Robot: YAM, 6 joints.
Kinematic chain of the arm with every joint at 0, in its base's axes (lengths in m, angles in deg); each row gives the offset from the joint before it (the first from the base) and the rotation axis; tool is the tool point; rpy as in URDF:
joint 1: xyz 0 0 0.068 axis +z
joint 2: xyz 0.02 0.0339 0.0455 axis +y
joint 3: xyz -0.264 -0.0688 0 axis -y
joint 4: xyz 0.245 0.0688 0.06 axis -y
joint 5: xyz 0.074 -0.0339 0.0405 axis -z
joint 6: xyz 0.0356 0 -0.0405 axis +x
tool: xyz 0 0 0 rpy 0 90 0
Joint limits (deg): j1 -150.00..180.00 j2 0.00..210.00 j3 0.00..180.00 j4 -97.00..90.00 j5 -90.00..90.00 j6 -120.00..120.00
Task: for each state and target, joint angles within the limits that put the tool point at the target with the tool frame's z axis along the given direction. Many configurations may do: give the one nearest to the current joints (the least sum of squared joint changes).
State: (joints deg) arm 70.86 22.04 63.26 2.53 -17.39 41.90
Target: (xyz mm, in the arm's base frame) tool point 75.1 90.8 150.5 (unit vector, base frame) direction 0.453 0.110 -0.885
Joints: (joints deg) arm 55.83 44.00 19.74 -44.42 18.24 41.90
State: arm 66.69 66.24 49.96 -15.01 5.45 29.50
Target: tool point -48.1 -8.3 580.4 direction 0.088 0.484 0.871
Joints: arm 26.48 33.08 80.84 23.55 -23.19 29.50
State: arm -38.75 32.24 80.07 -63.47 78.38 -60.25
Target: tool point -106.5 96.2 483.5 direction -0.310 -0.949 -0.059
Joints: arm -53.70 29.13 110.89 -87.56 54.25 -60.25
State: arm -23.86 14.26 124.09 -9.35 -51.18 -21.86
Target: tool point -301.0 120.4 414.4 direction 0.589 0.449 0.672
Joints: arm -17.97 0.10 108.38 -50.39 -37.50 -21.86
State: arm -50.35 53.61 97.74 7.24 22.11 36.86
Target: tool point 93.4 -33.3 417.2 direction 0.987 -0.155 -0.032
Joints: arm -25.50 32.99 59.65 -28.58 -16.56 36.86
